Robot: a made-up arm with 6 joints. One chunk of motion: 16 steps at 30 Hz.
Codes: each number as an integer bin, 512 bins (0 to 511) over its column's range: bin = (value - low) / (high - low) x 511, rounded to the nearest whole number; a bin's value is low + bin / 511 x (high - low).
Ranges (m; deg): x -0.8..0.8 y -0.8..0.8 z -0.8..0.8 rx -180..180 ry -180..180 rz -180..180
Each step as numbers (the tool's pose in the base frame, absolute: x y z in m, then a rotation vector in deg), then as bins.
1 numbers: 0.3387 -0.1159 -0.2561 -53.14 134.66 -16.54
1 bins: 364 218 174 180 447 232
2 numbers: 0.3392 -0.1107 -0.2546 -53.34 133.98 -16.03
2 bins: 364 220 174 180 446 233
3 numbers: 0.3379 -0.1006 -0.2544 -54.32 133.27 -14.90
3 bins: 363 223 174 178 445 234
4 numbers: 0.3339 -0.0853 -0.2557 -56.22 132.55 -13.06
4 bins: 362 228 174 176 444 237
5 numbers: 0.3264 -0.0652 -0.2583 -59.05 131.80 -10.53
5 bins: 360 235 173 172 443 241
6 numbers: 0.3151 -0.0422 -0.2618 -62.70 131.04 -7.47
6 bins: 356 242 172 167 442 245
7 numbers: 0.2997 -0.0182 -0.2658 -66.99 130.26 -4.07
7 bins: 351 250 171 160 440 250
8 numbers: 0.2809 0.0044 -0.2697 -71.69 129.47 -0.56
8 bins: 345 257 169 154 439 255
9 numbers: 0.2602 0.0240 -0.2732 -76.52 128.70 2.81
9 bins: 339 263 168 147 438 259
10 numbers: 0.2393 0.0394 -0.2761 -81.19 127.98 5.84
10 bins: 332 268 167 140 437 264
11 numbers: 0.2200 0.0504 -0.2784 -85.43 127.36 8.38
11 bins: 326 272 167 134 436 267
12 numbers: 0.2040 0.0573 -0.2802 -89.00 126.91 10.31
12 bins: 321 274 166 129 436 270
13 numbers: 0.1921 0.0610 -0.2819 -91.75 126.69 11.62
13 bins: 317 275 165 125 435 272
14 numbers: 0.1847 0.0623 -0.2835 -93.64 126.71 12.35
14 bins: 314 275 165 123 435 273
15 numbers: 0.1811 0.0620 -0.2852 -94.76 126.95 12.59
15 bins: 313 275 164 121 436 273
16 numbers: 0.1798 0.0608 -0.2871 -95.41 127.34 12.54
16 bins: 313 275 164 120 436 273
